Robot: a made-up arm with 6 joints. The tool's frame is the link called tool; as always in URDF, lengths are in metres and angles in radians.
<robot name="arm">
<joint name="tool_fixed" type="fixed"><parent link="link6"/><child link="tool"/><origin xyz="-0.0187 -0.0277 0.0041" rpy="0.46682 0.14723 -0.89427"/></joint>
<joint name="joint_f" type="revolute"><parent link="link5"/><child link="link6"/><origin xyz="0.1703 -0.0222 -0.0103" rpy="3.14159 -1.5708 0"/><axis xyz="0 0 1"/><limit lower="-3.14" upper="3.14" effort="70" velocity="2.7"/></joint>
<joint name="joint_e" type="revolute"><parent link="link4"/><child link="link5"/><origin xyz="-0.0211 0.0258 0.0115" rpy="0 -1.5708 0"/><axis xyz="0 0 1"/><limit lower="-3.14" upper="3.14" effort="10" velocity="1.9"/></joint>
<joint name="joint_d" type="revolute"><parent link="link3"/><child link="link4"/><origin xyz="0.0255 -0.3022 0.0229" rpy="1.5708 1.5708 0"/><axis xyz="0 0 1"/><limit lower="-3.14" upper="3.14" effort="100" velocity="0.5"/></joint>
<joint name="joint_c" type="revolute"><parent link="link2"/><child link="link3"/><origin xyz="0.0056 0.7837 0.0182" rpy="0 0 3.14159"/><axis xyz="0 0 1"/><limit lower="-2.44" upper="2.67" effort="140" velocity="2.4"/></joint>
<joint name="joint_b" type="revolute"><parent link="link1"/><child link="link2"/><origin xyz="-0.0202 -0.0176 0.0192" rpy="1.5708 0 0"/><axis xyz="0 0 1"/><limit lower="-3.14" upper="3.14" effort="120" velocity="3"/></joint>
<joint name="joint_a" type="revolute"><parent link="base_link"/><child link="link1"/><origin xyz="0.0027 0.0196 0.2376" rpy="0 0 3.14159"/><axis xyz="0 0 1"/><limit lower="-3.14" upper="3.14" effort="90" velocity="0.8"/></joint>
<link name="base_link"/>
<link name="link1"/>
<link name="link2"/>
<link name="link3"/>
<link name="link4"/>
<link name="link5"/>
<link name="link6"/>
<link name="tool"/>
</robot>
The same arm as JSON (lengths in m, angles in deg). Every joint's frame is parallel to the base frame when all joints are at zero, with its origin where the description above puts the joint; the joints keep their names.
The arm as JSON. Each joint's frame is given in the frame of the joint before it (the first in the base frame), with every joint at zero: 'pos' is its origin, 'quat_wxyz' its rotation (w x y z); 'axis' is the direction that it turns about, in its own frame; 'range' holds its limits. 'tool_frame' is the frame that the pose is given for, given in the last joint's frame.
{
  "length_unit": "m",
  "angle_unit": "deg",
  "joints": [
    {
      "joint": "joint_a",
      "pos": [
        0.0027,
        0.0196,
        0.2376
      ],
      "quat_wxyz": [
        1.0,
        0.0,
        0.0,
        0.0
      ],
      "axis": [
        0.0,
        0.0,
        1.0
      ],
      "range": [
        -179.91,
        179.91
      ]
    },
    {
      "joint": "joint_b",
      "pos": [
        0.0202,
        0.0176,
        0.0192
      ],
      "quat_wxyz": [
        1.0,
        0.0,
        0.0,
        0.0
      ],
      "axis": [
        0.0,
        1.0,
        0.0
      ],
      "range": [
        -179.91,
        179.91
      ]
    },
    {
      "joint": "joint_c",
      "pos": [
        -0.0056,
        0.0182,
        0.7837
      ],
      "quat_wxyz": [
        1.0,
        0.0,
        0.0,
        0.0
      ],
      "axis": [
        0.0,
        1.0,
        0.0
      ],
      "range": [
        -139.8,
        152.98
      ]
    },
    {
      "joint": "joint_d",
      "pos": [
        0.0255,
        0.0229,
        0.3022
      ],
      "quat_wxyz": [
        1.0,
        0.0,
        0.0,
        0.0
      ],
      "axis": [
        0.0,
        0.0,
        1.0
      ],
      "range": [
        -179.91,
        179.91
      ]
    },
    {
      "joint": "joint_e",
      "pos": [
        0.0258,
        0.0211,
        0.0115
      ],
      "quat_wxyz": [
        1.0,
        0.0,
        0.0,
        0.0
      ],
      "axis": [
        0.0,
        1.0,
        0.0
      ],
      "range": [
        -179.91,
        179.91
      ]
    },
    {
      "joint": "joint_f",
      "pos": [
        -0.0222,
        -0.0103,
        0.1703
      ],
      "quat_wxyz": [
        1.0,
        0.0,
        0.0,
        0.0
      ],
      "axis": [
        0.0,
        0.0,
        1.0
      ],
      "range": [
        -179.91,
        179.91
      ]
    }
  ],
  "tool_frame": {
    "pos": [
      0.0277,
      -0.0187,
      0.0041
    ],
    "quat_wxyz": [
      0.920915,
      0.193847,
      0.144044,
      0.305926
    ]
  }
}

